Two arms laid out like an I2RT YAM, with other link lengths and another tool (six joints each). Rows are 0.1 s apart.
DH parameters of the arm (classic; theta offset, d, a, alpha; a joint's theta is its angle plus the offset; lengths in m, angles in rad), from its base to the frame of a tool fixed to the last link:
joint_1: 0 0.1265 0.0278 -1.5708
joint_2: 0 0 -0.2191 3.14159
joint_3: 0.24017 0 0.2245 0
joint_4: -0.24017 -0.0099 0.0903 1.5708
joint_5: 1.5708 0.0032 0 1.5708
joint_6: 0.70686 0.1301 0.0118 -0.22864
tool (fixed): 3.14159 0.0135 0 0
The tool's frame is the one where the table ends.
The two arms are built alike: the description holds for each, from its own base.
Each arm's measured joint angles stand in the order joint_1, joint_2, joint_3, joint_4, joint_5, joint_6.
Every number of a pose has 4 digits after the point.
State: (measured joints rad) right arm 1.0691 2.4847 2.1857 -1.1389 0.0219 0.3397; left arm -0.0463 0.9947 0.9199 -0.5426 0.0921 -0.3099
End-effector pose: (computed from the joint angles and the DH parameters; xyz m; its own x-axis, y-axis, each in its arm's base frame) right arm 0.2093 0.3888 0.0137 -0.0254 0.9943 0.1038 0.9891 0.0401 -0.1417; left arm 0.3120 -0.0274 0.2042 0.3352 0.9038 0.2661 0.6567 -0.4267 0.6218
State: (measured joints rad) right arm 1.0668 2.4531 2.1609 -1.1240 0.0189 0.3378; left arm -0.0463 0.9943 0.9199 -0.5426 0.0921 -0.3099
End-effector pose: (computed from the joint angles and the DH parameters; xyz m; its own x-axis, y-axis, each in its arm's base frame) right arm 0.2102 0.3893 0.0211 -0.0263 0.9920 0.1238 0.9902 0.0429 -0.1329; left arm 0.3120 -0.0274 0.2043 0.3351 0.9038 0.2663 0.6565 -0.4266 0.6221
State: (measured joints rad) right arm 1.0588 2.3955 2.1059 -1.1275 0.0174 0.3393; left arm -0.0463 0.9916 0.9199 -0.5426 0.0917 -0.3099
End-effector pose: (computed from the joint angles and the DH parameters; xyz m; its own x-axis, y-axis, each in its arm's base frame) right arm 0.2090 0.3803 0.0311 -0.0169 0.9922 0.1239 0.9903 0.0337 -0.1348; left arm 0.3118 -0.0273 0.2051 0.3340 0.9039 0.2673 0.6550 -0.4265 0.6238
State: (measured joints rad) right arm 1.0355 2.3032 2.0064 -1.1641 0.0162 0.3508; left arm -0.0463 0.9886 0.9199 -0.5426 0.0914 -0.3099
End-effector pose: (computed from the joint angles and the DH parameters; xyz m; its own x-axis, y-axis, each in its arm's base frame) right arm 0.2049 0.3542 0.0430 0.0200 0.9960 0.0876 0.9872 -0.0058 -0.1591; left arm 0.3116 -0.0273 0.2060 0.3330 0.9039 0.2683 0.6532 -0.4264 0.6258
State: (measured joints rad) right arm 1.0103 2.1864 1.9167 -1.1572 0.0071 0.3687; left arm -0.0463 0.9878 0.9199 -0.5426 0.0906 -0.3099
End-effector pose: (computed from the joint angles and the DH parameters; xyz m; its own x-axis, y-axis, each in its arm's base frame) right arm 0.2062 0.3397 0.0655 0.0606 0.9906 0.1228 0.9875 -0.0416 -0.1519; left arm 0.3115 -0.0272 0.2062 0.3322 0.9041 0.2689 0.6529 -0.4262 0.6261
